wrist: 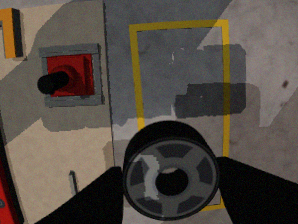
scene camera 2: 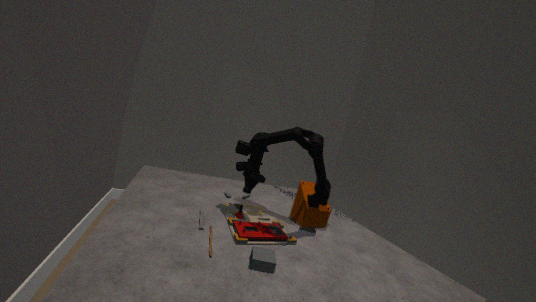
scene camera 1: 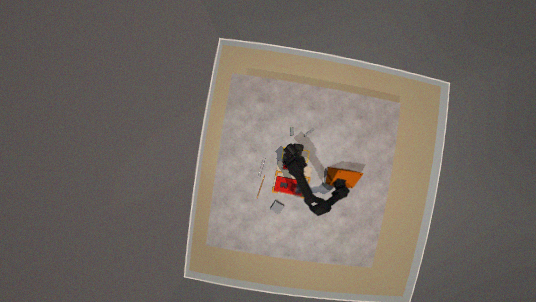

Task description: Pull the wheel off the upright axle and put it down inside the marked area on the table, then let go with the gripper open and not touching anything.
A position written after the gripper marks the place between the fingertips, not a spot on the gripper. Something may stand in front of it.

Note:
In view: the gripper [wrist: 169, 171] and a red plate [scene camera 2: 253, 231].

